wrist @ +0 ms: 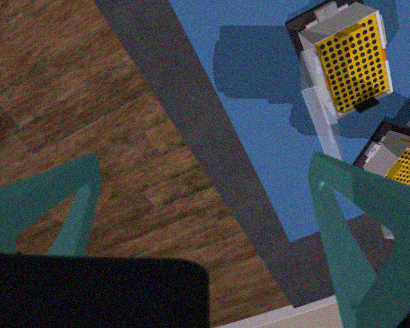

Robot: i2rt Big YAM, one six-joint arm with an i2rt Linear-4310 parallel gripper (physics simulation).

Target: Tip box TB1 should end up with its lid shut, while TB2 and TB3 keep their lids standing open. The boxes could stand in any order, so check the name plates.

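Note:
A tip box with a yellow perforated rack stands at the upper right on the blue mat. Its clear lid seems to stand open along its left side, with a pale strip reaching down from it. A second tip box with a yellow rack shows in part at the right edge, behind the right finger. No name plate is readable, so I cannot tell which boxes these are. My gripper is open, with its two green fingers wide apart and nothing between them. The third tip box does not show clearly.
The blue mat has a dark grey border. Brown wood-grain surface lies to the left. A pale edge runs along the bottom. Dark shadows fall on the mat around the boxes. A black part of the gripper body covers the lower left.

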